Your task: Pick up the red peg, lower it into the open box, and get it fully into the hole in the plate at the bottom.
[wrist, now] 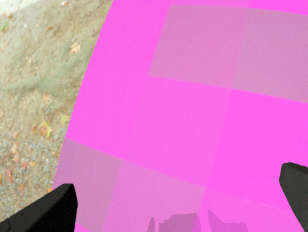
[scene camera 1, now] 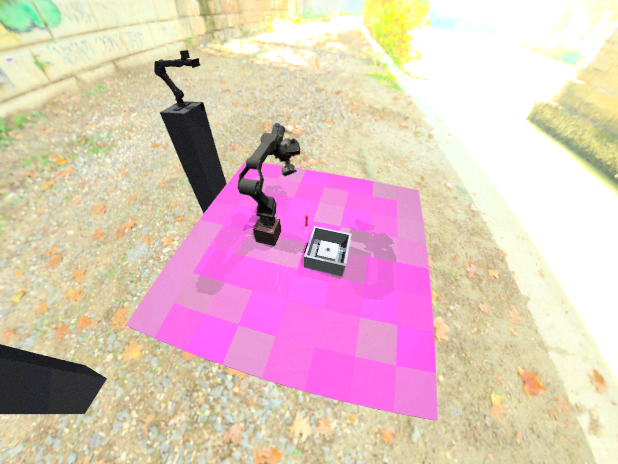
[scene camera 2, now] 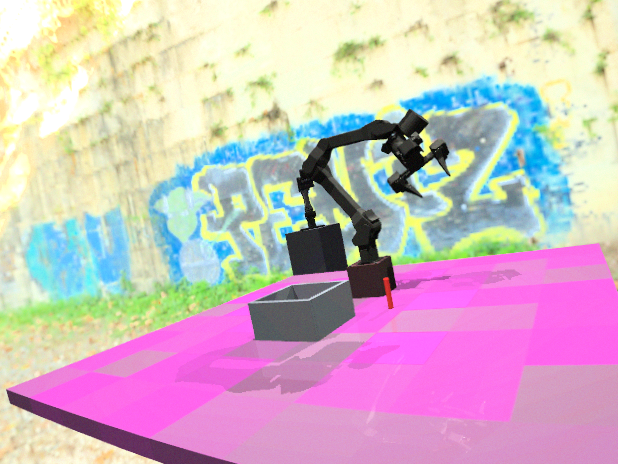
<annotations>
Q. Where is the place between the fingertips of the gripper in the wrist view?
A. At 183, 186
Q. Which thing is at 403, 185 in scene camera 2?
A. The gripper.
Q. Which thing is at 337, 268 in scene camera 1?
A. A grey box.
</annotations>
